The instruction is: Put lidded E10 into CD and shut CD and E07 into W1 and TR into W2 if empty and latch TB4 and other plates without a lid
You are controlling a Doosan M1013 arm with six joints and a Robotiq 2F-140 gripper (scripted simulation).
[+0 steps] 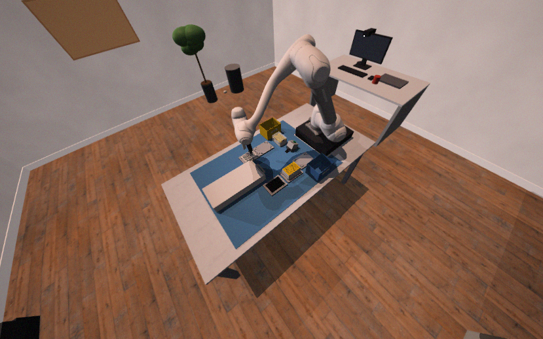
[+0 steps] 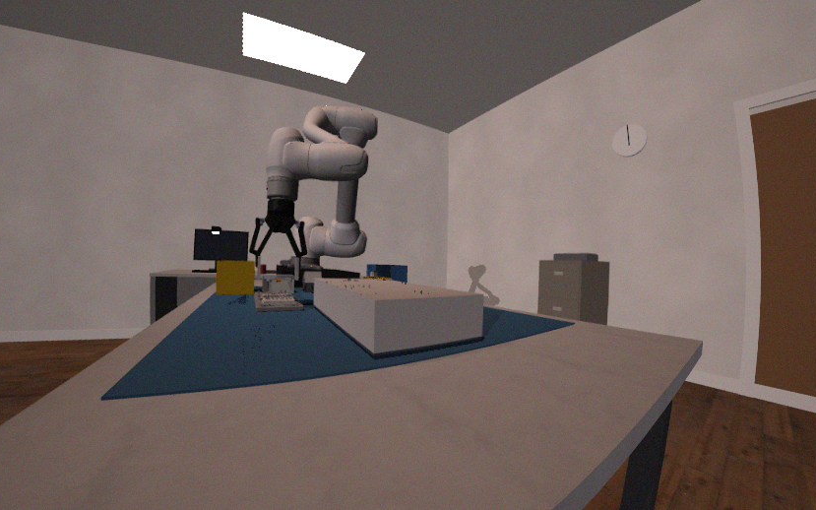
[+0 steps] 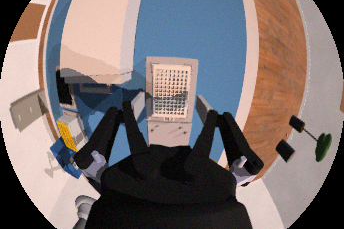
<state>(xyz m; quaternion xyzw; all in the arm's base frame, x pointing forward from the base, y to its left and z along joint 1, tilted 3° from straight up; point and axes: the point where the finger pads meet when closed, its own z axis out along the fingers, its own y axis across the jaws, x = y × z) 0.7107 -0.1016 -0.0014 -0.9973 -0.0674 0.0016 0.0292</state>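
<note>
Right now my hand is 8 cm above the white gridded plate. Also, from my hand: cooler drawer: 14 cm ahead, 21 cm to the left, 7 cm below; then white cooler CD: 18 cm ahead, 22 cm to the left, 6 cm below; then label N2: 7 cm behind, 1 cm to the right, 9 cm below.
</note>
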